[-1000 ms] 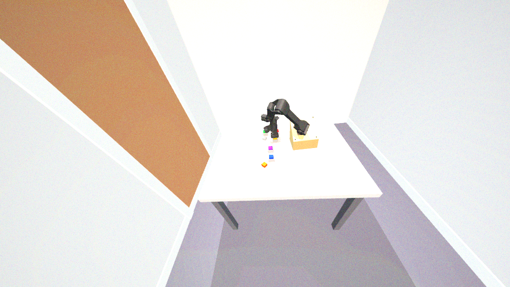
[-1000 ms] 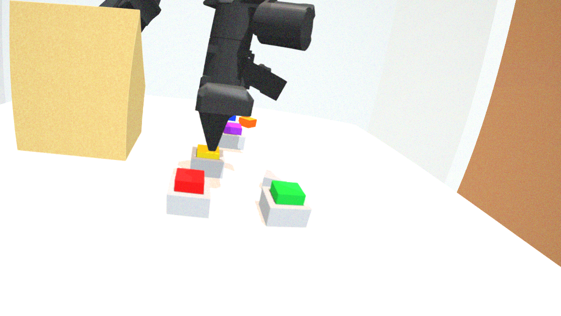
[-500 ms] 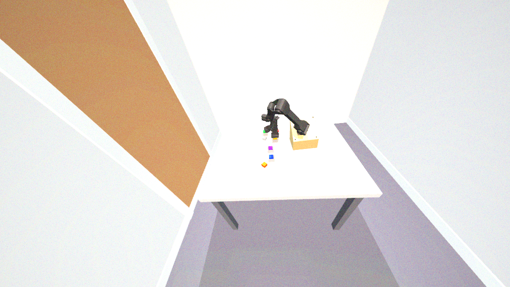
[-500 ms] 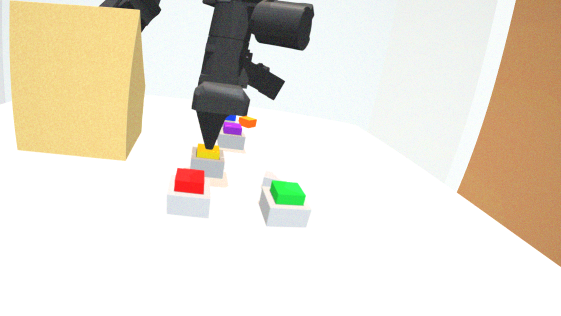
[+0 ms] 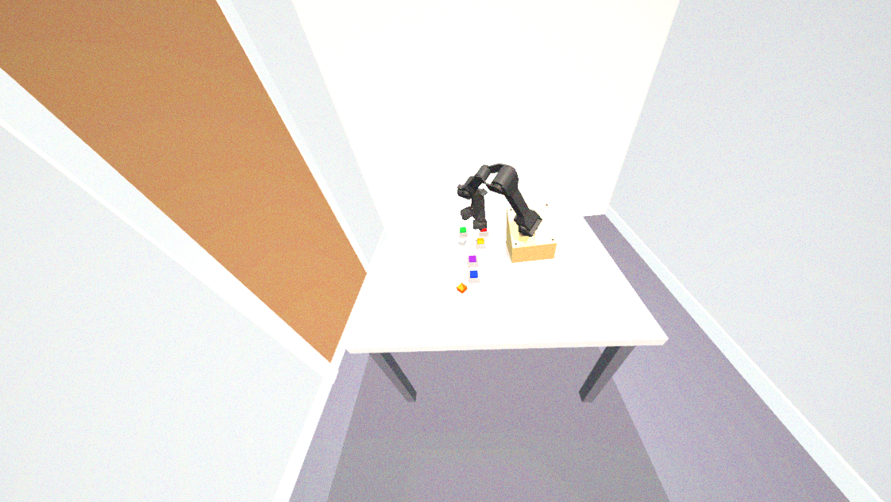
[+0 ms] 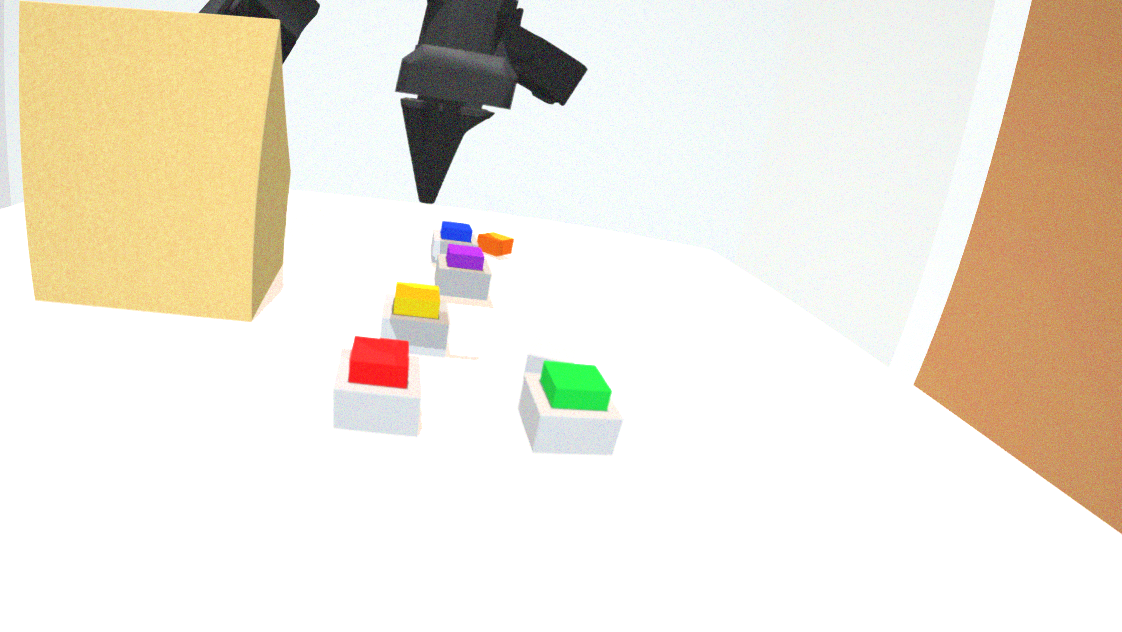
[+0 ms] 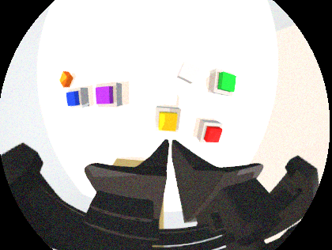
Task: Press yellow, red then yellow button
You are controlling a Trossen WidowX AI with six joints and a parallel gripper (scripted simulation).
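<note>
The red button is 100 mm to the right of my gripper tip, 70 mm below it and 20 mm behind it. Round my gripper tip: purple button 120 mm to the left, 70 mm below, 50 mm ahead; then green button 110 mm to the right, 90 mm ahead, 70 mm below; then yellow button 70 mm below.
</note>
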